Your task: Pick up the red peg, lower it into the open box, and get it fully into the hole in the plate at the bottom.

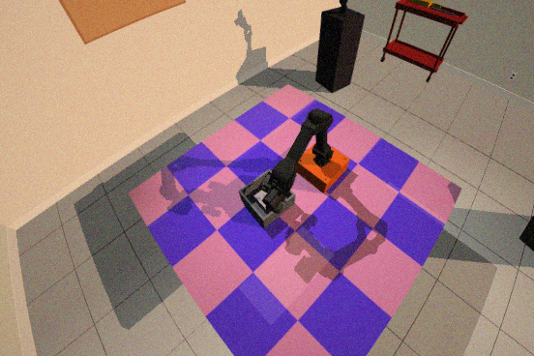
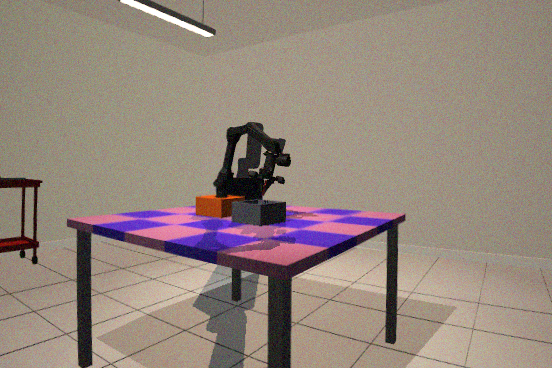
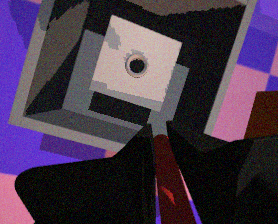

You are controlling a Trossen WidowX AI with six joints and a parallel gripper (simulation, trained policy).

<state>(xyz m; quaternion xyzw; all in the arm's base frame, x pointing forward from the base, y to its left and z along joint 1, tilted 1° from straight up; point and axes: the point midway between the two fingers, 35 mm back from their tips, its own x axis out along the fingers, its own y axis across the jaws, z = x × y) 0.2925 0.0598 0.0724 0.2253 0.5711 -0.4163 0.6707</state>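
Right now my gripper tip is 3 cm below the red peg, 2 cm to the right of it and 1 cm past it. Also, from my gripper tip: plate: 9 cm below, 5 cm to the right, 3 cm ahead; then grey box: 11 cm below, 5 cm to the right, 3 cm ahead.
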